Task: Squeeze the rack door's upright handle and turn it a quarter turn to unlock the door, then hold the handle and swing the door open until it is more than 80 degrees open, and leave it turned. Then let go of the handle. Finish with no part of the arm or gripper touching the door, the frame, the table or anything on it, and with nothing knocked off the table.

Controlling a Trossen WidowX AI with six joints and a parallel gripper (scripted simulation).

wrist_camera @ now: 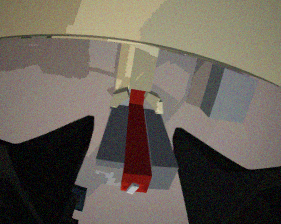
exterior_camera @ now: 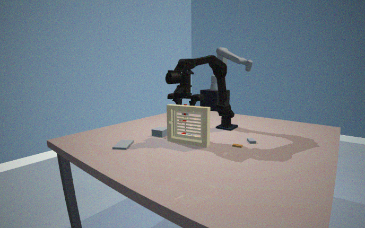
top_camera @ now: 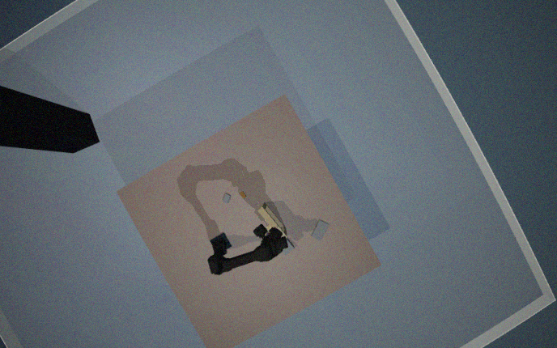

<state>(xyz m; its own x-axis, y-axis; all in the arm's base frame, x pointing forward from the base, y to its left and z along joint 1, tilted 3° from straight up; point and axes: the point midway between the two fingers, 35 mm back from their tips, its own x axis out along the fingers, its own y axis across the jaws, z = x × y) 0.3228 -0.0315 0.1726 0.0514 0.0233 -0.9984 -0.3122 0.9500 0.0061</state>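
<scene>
My gripper tip is now 20 mm above the handle and 10 mm past it. From my gripper tip the other things lie so: orange block: 280 mm to the left, 130 mm below, 80 mm behind; flat grey plate: 300 mm ahead, 130 mm below, 120 mm to the right.
</scene>
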